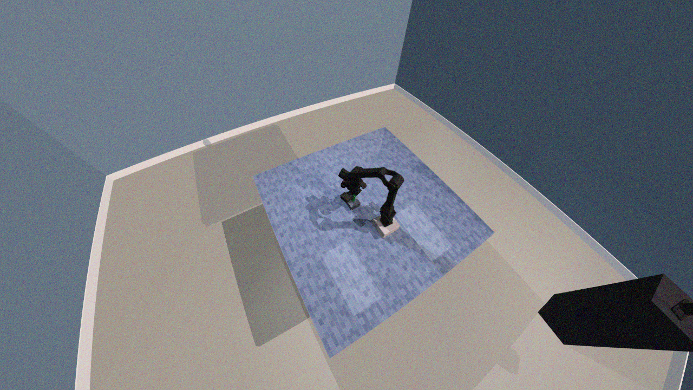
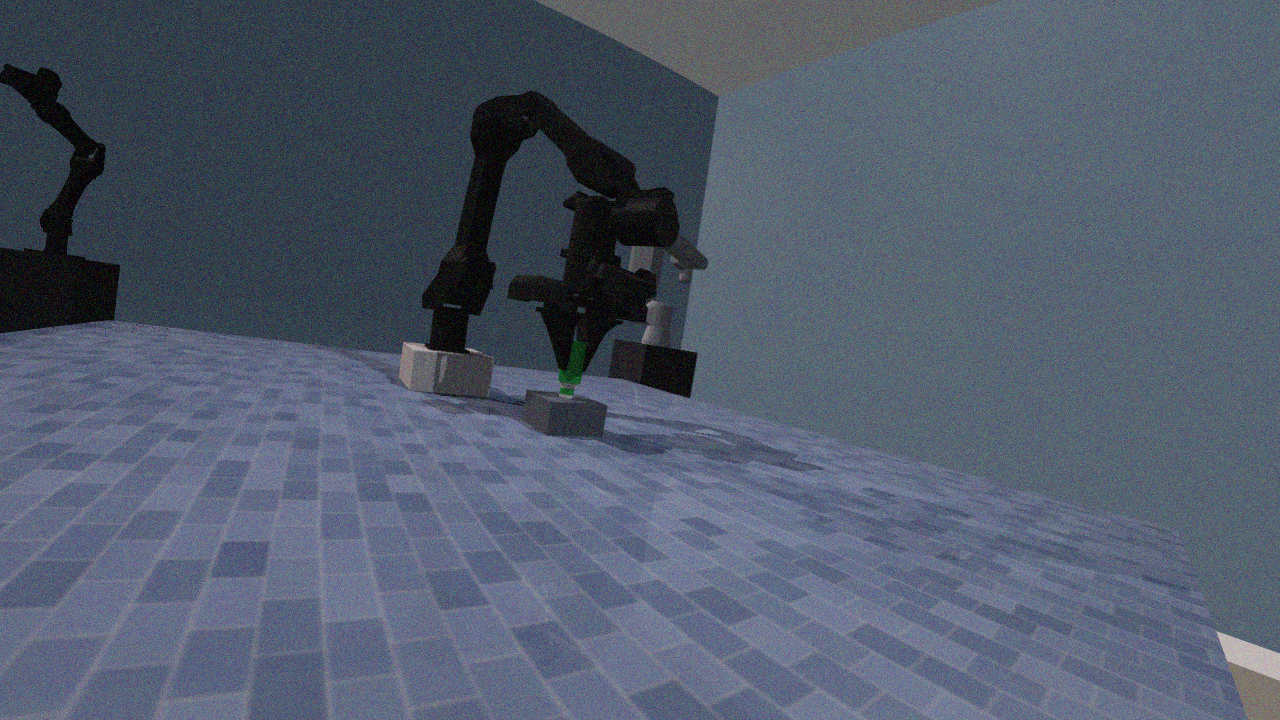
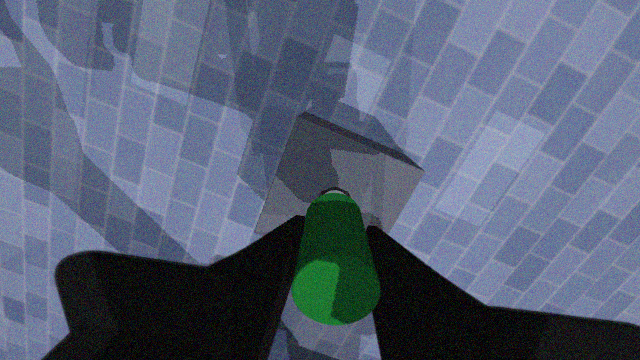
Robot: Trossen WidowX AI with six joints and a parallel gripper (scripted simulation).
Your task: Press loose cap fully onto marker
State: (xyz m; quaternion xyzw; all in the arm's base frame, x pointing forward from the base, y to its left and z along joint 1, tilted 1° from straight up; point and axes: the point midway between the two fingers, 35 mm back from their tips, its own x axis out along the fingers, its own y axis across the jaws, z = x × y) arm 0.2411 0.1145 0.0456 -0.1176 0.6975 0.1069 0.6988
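Now: gripper tip 1 cm below the green cap. Also, from my gripper tip: grey holder block (5 cm below).
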